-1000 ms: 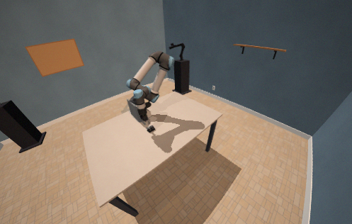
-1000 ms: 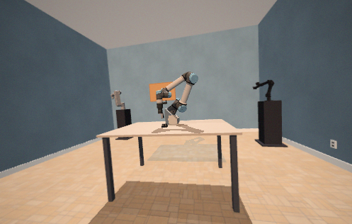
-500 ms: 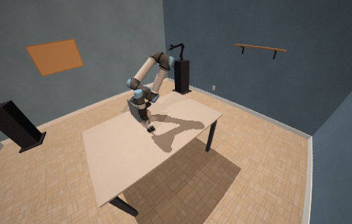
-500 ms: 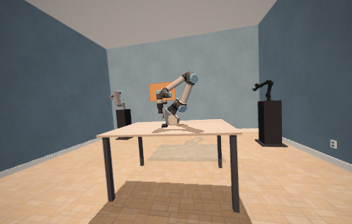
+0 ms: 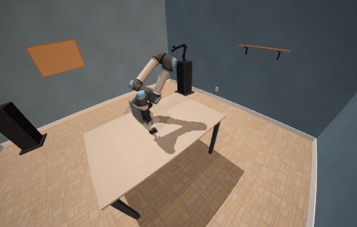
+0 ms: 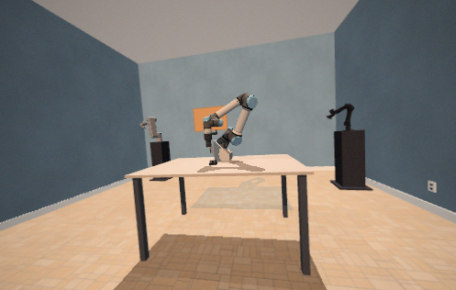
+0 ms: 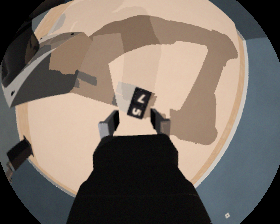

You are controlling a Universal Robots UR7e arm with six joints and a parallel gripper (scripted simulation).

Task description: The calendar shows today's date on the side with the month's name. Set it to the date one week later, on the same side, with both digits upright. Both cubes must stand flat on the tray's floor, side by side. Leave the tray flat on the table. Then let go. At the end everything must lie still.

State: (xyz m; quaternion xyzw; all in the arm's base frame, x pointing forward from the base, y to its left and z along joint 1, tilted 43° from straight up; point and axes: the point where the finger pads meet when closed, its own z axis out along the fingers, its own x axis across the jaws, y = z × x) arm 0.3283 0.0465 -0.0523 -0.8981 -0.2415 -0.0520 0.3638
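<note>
My gripper is now 10 mm short of the dark calendar cube, 10 mm to the left of it and 100 mm above it. Also, from my hand: calendar tray 10 mm ahead, 10 mm to the left, 120 mm below.
</note>
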